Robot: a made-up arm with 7 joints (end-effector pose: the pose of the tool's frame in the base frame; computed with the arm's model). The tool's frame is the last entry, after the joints. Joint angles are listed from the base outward.
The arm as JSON. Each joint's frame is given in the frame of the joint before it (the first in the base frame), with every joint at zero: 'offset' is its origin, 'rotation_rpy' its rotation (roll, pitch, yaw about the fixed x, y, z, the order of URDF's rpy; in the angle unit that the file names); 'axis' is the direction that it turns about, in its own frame. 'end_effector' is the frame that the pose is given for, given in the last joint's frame.
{
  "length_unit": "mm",
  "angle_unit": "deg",
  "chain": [
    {
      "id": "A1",
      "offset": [
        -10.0,
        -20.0,
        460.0
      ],
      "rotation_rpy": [
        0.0,
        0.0,
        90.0
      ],
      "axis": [
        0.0,
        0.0,
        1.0
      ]
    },
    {
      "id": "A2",
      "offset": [
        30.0,
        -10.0,
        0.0
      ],
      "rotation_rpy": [
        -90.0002,
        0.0,
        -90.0
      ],
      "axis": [
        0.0,
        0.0,
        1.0
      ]
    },
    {
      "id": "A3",
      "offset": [
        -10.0,
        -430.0,
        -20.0
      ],
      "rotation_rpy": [
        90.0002,
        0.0,
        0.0
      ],
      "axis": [
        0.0,
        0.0,
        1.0
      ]
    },
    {
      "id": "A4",
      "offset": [
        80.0,
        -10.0,
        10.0
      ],
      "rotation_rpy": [
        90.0,
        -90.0,
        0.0
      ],
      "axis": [
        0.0,
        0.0,
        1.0
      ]
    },
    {
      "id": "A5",
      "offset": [
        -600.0,
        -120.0,
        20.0
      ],
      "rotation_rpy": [
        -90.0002,
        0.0,
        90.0
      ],
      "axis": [
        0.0,
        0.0,
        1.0
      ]
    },
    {
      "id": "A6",
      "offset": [
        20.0,
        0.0,
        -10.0
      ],
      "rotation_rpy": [
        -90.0,
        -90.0,
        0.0
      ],
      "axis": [
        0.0,
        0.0,
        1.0
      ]
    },
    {
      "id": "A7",
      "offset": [
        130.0,
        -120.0,
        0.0
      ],
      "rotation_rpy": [
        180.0,
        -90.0,
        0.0
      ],
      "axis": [
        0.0,
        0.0,
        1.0
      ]
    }
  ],
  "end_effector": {
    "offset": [
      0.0,
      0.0,
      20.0
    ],
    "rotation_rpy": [
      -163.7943,
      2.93,
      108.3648
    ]
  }
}
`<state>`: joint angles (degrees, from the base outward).
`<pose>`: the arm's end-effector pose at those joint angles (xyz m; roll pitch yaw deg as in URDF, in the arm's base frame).
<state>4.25 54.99 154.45 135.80 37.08 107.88 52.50</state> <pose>0.3889 0.1831 1.4265 107.55 -7.33 113.21</pose>
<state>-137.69 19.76 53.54 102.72 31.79 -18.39 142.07</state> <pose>-0.2206 -0.9076 1.0718 -94.26 59.02 -26.10</pose>
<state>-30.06 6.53 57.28 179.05 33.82 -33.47 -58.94</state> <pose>0.0115 -0.2561 1.5457 167.71 21.76 -167.91</pose>
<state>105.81 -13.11 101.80 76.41 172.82 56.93 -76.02</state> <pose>-0.7799 -0.5063 0.8622 143.41 7.56 137.94</pose>
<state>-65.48 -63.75 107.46 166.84 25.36 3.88 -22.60</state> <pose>-0.3754 0.9801 1.0317 -101.77 -40.75 -150.38</pose>
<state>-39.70 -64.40 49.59 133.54 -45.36 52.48 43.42</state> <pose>-0.3096 0.7629 1.2943 -164.45 -25.81 174.76</pose>
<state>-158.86 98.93 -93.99 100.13 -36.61 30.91 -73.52</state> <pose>-0.9709 0.4794 0.4441 -178.56 68.30 82.70</pose>
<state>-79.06 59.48 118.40 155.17 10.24 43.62 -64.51</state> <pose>0.4788 -0.8988 1.1883 170.45 -39.76 -137.14</pose>
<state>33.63 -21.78 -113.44 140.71 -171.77 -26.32 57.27</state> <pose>-0.2061 -0.7188 1.2472 -90.65 -11.36 13.11</pose>
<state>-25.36 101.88 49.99 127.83 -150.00 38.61 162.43</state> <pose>1.0255 -0.0080 -0.1578 68.66 -15.48 -105.92</pose>
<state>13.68 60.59 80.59 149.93 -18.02 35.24 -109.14</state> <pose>0.9435 0.5975 0.9631 -71.26 -44.10 161.69</pose>
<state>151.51 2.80 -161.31 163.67 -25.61 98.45 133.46</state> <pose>0.2337 -0.1664 1.5612 70.77 48.31 -157.14</pose>
